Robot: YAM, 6 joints.
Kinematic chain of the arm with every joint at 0, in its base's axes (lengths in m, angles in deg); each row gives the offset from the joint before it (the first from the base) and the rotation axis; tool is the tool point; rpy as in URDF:
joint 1: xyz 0 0 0.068 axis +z
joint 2: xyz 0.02 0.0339 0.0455 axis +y
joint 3: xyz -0.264 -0.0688 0 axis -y
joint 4: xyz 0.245 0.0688 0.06 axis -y
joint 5: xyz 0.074 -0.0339 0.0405 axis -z
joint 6: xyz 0.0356 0 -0.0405 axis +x
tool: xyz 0 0 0 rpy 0 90 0
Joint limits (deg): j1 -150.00..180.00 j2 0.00..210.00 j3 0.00..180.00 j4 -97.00..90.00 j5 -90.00..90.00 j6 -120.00..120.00
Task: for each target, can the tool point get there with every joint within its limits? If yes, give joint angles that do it. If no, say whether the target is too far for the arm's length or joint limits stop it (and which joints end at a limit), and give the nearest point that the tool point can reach.
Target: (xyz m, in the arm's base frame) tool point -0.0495 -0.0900 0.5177
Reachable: yes | joints 42.25 20.97 69.89 32.05 69.20 -67.36
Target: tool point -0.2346 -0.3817 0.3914
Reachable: yes | joints -120.69 127.51 151.37 -75.57 11.26 -75.83
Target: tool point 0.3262 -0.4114 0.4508
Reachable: yes | joints -54.53 140.45 150.47 33.96 -49.32 56.23
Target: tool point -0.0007 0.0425 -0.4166
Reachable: no: joint limits stop it (at a limit: joint 2) | nearest point -0.0014 0.0822 -0.3398 | short by 0.086 m
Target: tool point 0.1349 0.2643 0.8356
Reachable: no: too far | nearest point 0.1109 0.2173 0.6979 | short by 0.147 m
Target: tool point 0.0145 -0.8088 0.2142
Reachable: no: too far | nearest point 0.0115 -0.6407 0.1927 | short by 0.169 m
